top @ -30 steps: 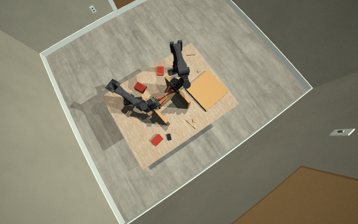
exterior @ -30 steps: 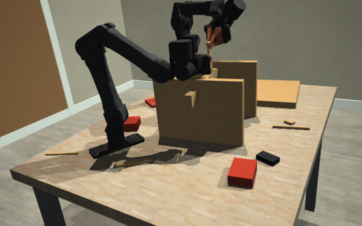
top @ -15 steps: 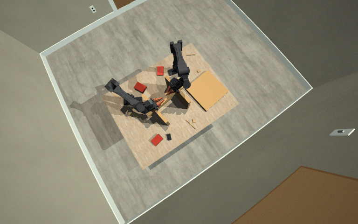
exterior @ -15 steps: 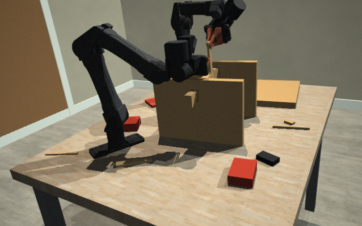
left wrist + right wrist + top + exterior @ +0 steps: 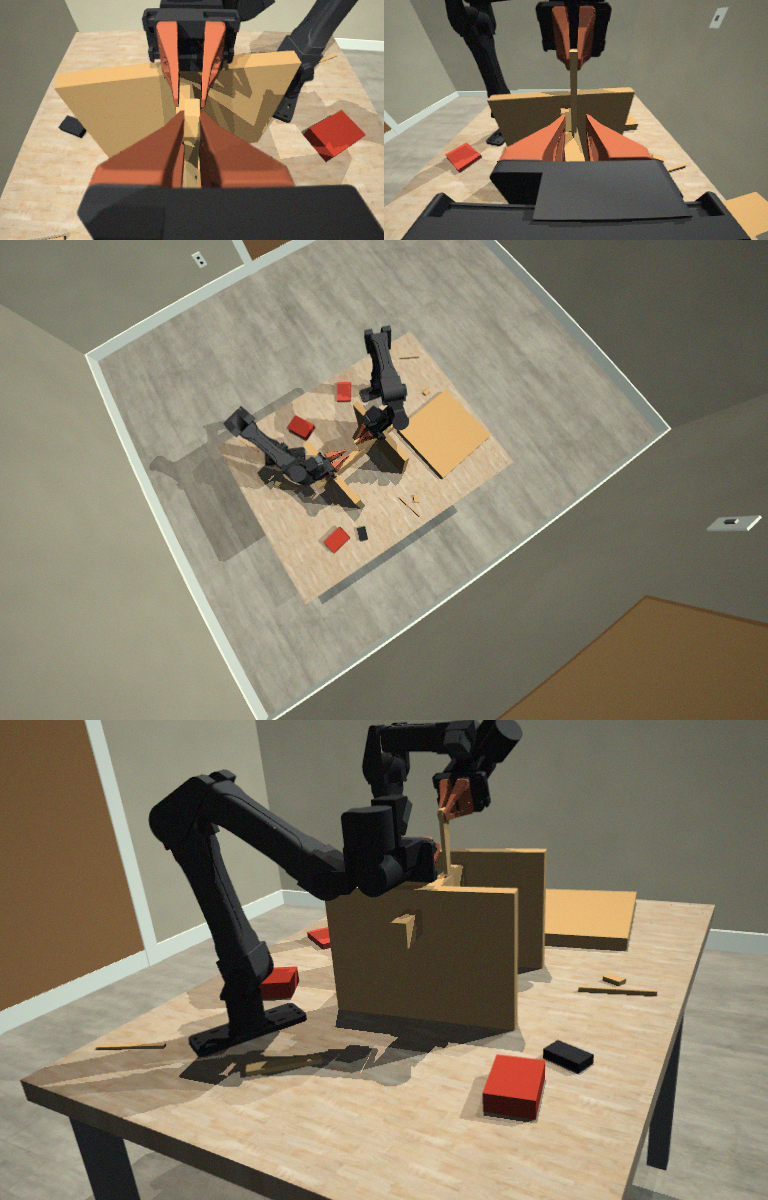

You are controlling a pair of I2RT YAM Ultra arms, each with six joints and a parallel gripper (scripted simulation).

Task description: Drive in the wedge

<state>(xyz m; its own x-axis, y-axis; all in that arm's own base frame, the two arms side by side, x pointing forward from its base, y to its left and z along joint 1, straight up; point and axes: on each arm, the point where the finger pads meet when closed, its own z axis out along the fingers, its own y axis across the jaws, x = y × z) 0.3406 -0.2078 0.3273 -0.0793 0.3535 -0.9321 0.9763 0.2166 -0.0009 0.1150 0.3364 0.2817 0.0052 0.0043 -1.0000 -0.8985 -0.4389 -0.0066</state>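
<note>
My right hand is 40 mm to the right of the rail and 100 mm above it. Also, from my right hand: flat panel: 120 mm ahead, 470 mm to the left, 270 mm below; black block: 270 mm ahead, 150 mm to the right, 270 mm below.
Right now my left hand is 20 mm to the left of the rail and 140 mm above it. Round my left hand: flat panel 120 mm ahead, 410 mm to the left, 310 mm below; black block 270 mm ahead, 210 mm to the right, 320 mm below.
</note>
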